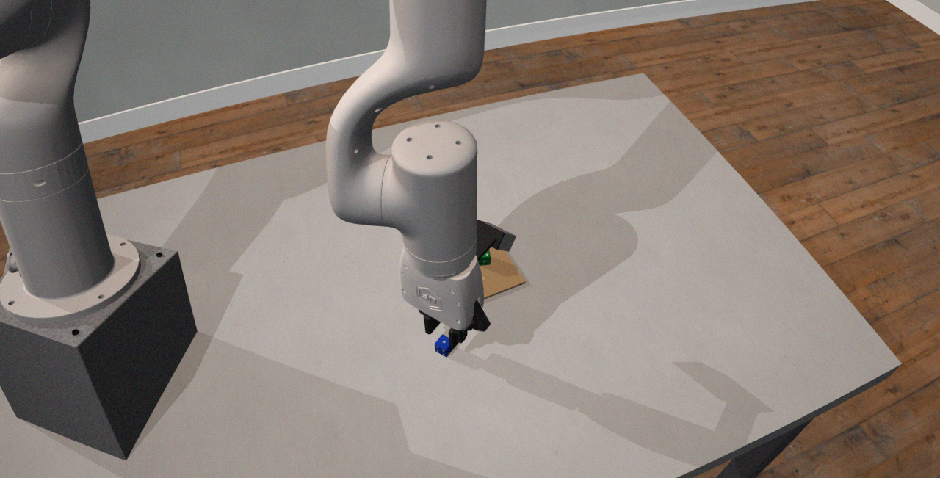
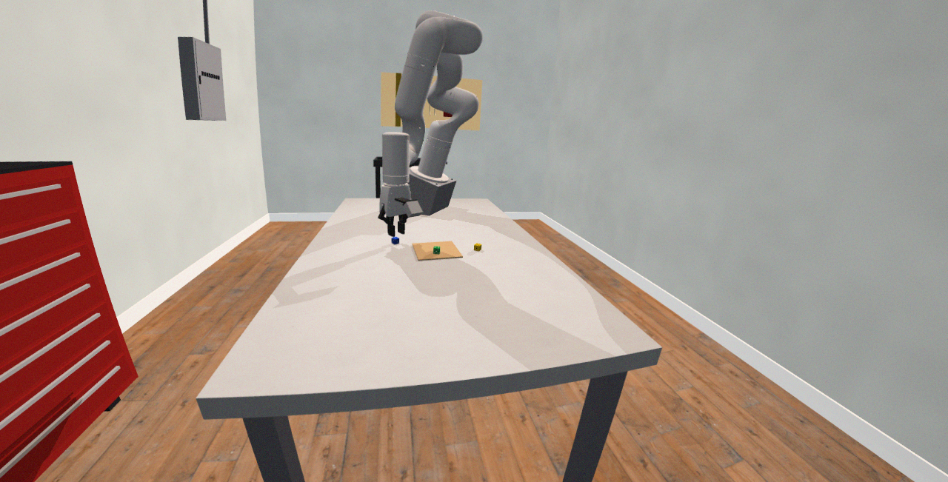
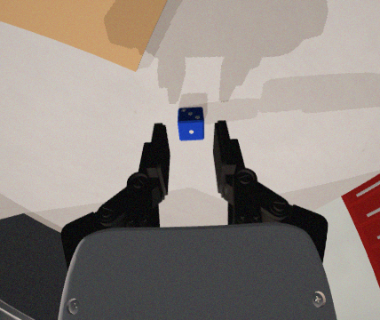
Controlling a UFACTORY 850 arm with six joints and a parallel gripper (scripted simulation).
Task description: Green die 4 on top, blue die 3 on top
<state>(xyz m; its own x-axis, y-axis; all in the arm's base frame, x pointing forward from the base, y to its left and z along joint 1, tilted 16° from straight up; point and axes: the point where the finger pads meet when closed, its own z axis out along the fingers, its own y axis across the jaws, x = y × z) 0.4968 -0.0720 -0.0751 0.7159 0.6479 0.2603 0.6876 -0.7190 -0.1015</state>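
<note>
My hand is 40 mm above the blue die. From my hand the other things lie so: tan mat (50 mm ahead, 140 mm to the left, 50 mm below); yellow die (40 mm ahead, 270 mm to the left, 40 mm below); green die (80 mm ahead, 140 mm to the left, 40 mm below).
</note>
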